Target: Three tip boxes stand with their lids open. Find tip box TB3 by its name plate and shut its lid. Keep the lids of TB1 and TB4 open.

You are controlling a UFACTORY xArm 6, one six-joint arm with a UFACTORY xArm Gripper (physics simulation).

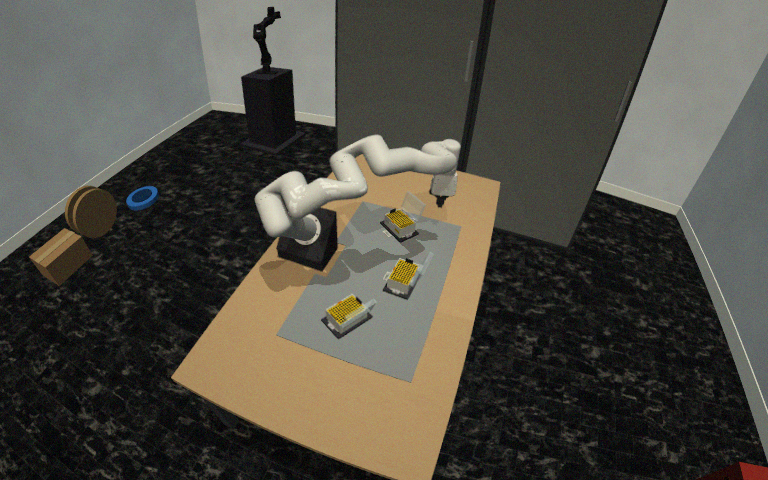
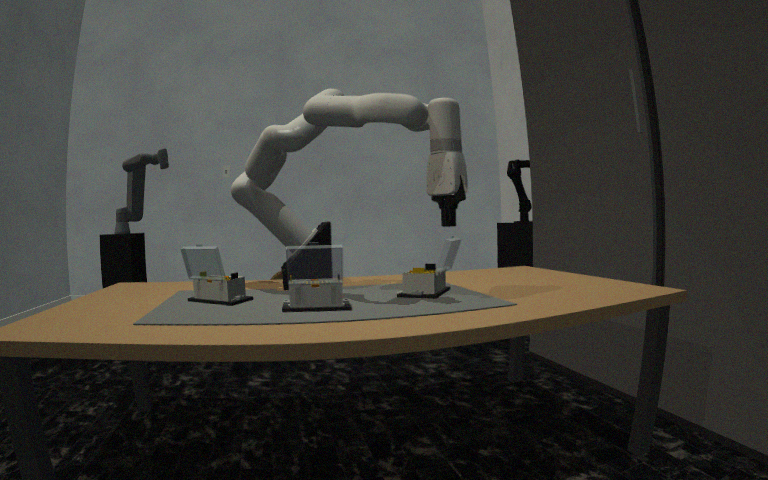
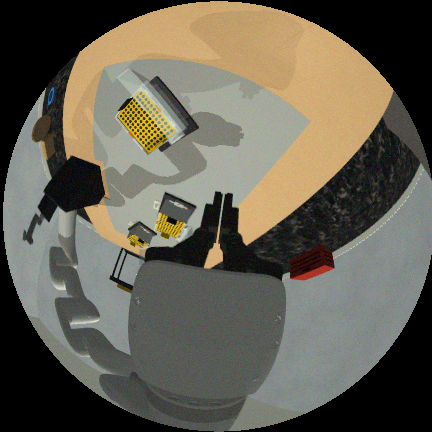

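Where they show: gripper, fingertip midpoint: [image 1: 439,205] [image 2: 448,226] [image 3: 222,201]; arm's base, link origin: [image 1: 306,229] [image 2: 304,244] [image 3: 68,198].
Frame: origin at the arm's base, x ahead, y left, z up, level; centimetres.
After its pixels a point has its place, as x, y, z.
Three tip boxes with yellow racks stand with clear lids open. The far box [image 1: 399,220] {27.6, 31.4, -7.1} [image 2: 423,282] [image 3: 146,121] {28.1, 32.5, -7.1} has its lid [image 1: 413,206] {30.9, 38.7, -2.9} [image 2: 450,253] {33.6, 37.8, -1.9} tilted up on the side towards the gripper. The middle box [image 1: 403,272] {41.5, 3.3, -7.1} [image 2: 315,295] [image 3: 170,225] {42.0, 4.4, -7.1} has its lid [image 2: 305,260] {49.6, 1.8, -1.2} upright. The near box [image 1: 346,313] {31.8, -24.1, -7.2} [image 2: 218,289] [image 3: 139,240] {32.7, -17.3, -5.9} has its lid [image 2: 202,261] {38.5, -25.0, -1.8} leaning back. The name plates are too small or hidden to read. My gripper [image 1: 440,204] {43.6, 34.6, 5.1} [image 2: 448,224] {43.6, 34.6, 5.1} [image 3: 222,201] {43.6, 34.6, 5.1} is shut and empty, pointing down above and beyond the far box's raised lid, apart from it.
The boxes stand on a grey mat [image 1: 385,350] {49.1, -28.4, -12.8} [image 2: 169,312] {48.8, -31.9, -12.8} [image 3: 270,130] {48.4, 40.7, -12.8} on the wooden table [image 1: 317,407] {39.5, -58.0, -13.1} [image 2: 594,294] {51.2, 73.2, -13.1} [image 3: 350,100] {55.8, 62.5, -13.1}. The arm's black base block [image 1: 328,237] {10.0, 0.5, -0.5} [image 3: 75,182] {5.2, 8.1, -3.0} is at one side of the table. A grey cabinet [image 1: 407,67] stands behind the table.
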